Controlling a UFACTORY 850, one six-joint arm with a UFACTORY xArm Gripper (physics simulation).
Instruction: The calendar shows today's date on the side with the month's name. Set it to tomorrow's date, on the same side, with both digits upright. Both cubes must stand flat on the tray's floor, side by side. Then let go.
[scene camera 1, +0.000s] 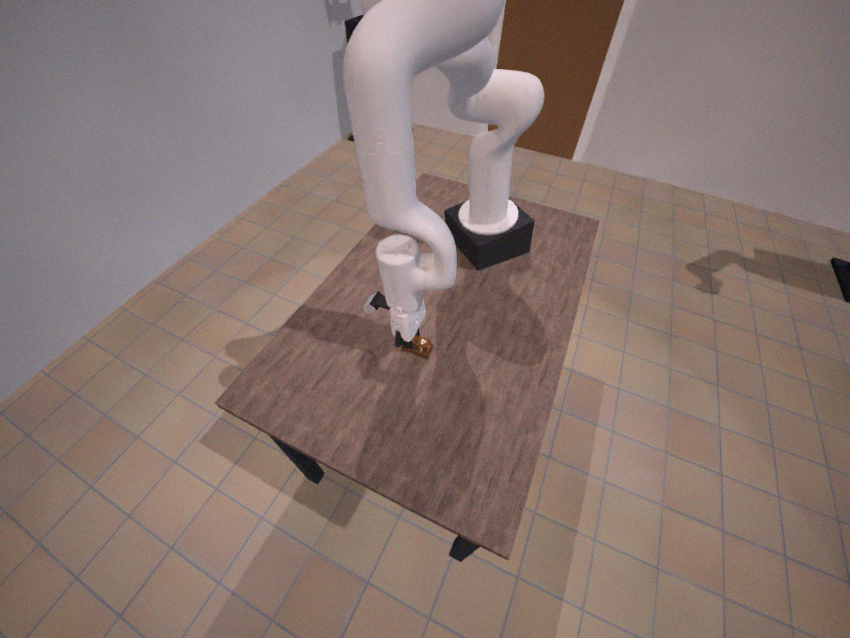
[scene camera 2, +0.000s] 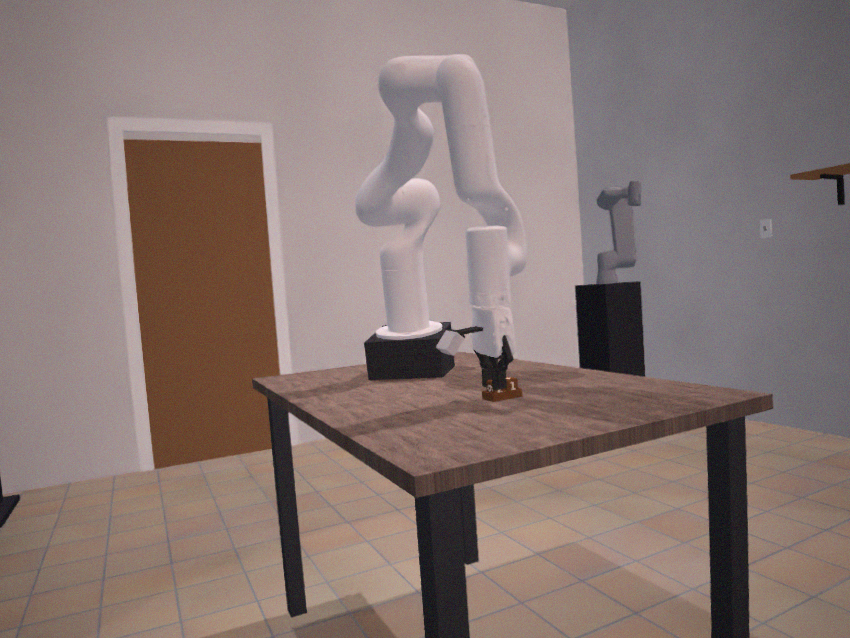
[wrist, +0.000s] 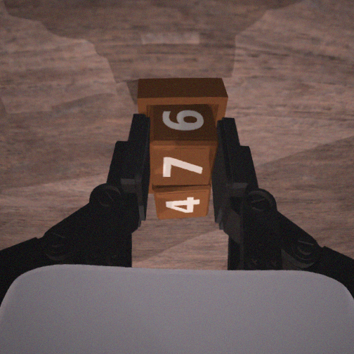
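Note:
The brown calendar tray (scene camera 1: 416, 352) (scene camera 2: 503, 395) (wrist: 182, 88) stands on the table with two cubes side by side. In the wrist view the cube nearer the camera (wrist: 181, 165) has a 7 on top and a 6 or 9 on its end face. In scene camera 2 this left cube (scene camera 2: 489, 386) is mostly hidden by a finger, its front digit covered. The other cube (scene camera 1: 423, 342) (scene camera 2: 512, 385) (wrist: 183, 204) has a 4 on top and an upright 1 on its front. My gripper (scene camera 1: 407, 342) (scene camera 2: 497, 386) (wrist: 182, 138) points down and is shut on the 7-topped cube, pads against opposite sides.
The wooden table (scene camera 1: 446, 418) (scene camera 2: 425, 439) bears the tray. The arm's black base block (scene camera 1: 488, 243) (scene camera 2: 409, 357) stands farther back on it. The wrist camera (scene camera 1: 372, 303) (scene camera 2: 451, 342) sticks out sideways above the table.

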